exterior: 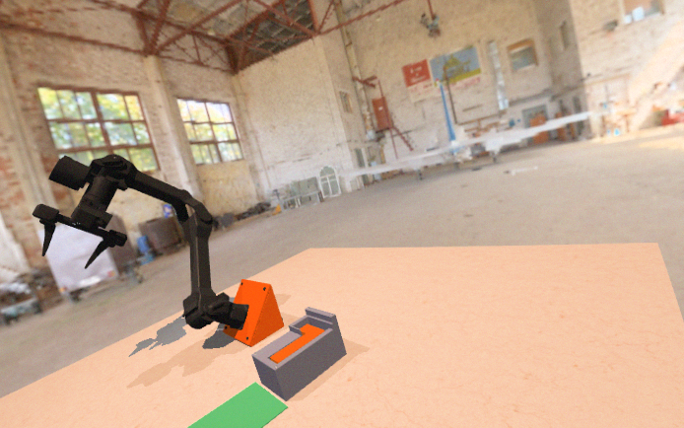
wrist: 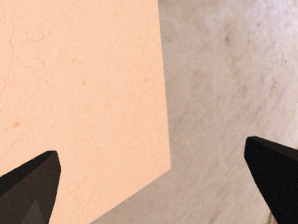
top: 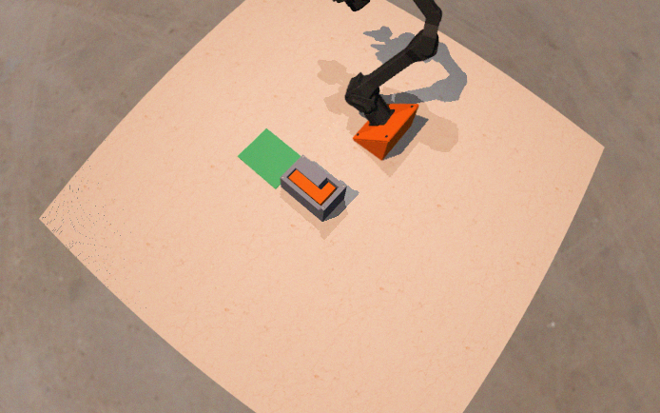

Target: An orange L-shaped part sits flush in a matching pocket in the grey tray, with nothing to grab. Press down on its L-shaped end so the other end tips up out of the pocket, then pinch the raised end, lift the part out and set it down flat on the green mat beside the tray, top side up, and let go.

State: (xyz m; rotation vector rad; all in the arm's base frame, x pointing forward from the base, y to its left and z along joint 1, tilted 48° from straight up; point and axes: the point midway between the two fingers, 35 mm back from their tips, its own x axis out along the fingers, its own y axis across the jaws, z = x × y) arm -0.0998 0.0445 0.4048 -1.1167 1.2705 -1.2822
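Now: the orange L-shaped part 410 mm ahead of my gripper tip, 260 mm to the left of it and 270 mm below it. The rest, counted from my gripper tip: green mat 390 mm ahead, 90 mm to the left, 330 mm below.
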